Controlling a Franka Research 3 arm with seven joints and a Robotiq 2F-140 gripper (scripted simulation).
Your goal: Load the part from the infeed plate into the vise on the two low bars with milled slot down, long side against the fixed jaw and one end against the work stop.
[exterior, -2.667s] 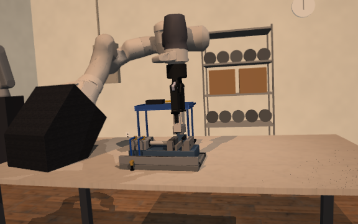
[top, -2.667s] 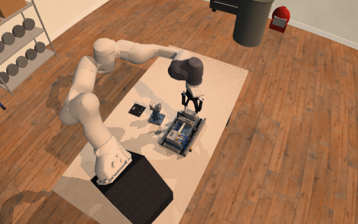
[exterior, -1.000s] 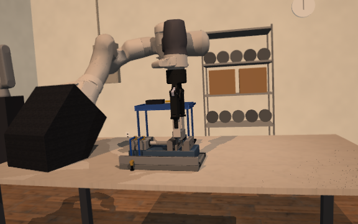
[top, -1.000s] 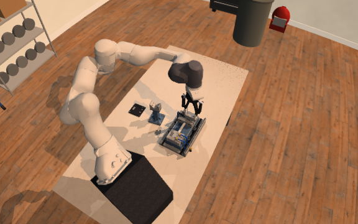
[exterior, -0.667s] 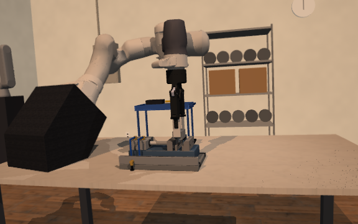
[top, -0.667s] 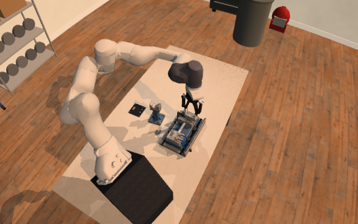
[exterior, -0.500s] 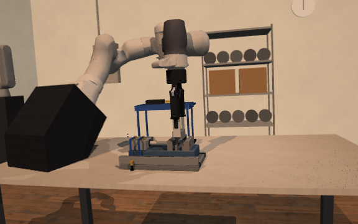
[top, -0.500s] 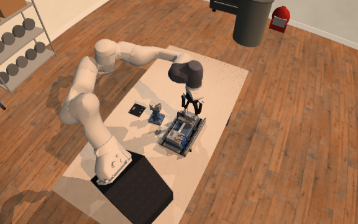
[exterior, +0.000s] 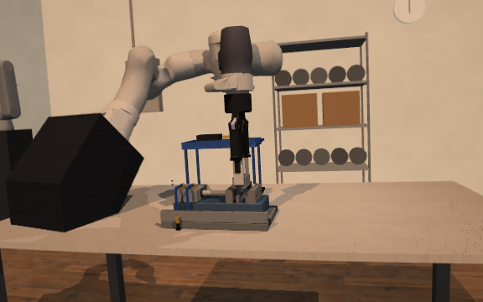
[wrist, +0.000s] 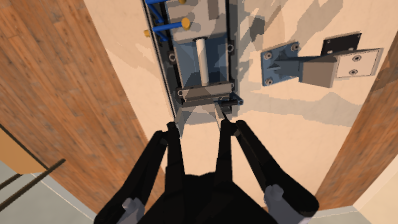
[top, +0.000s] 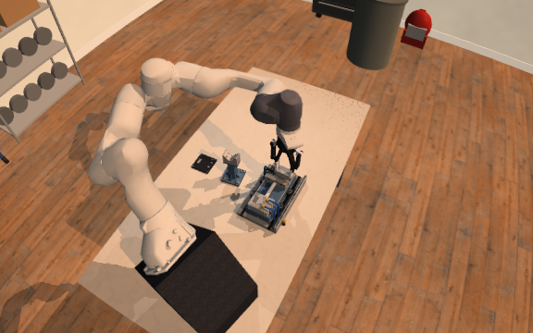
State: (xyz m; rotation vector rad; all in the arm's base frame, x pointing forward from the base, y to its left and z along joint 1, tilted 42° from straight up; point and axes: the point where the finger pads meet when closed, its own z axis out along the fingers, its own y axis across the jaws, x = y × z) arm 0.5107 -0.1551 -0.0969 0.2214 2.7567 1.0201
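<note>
The part is 30 mm below my hand. From my hand the other things lie so: vise: 70 mm behind, 30 mm to the left, 100 mm below; then dark infeed plate: 30 mm behind, 390 mm to the left, 140 mm below.
</note>
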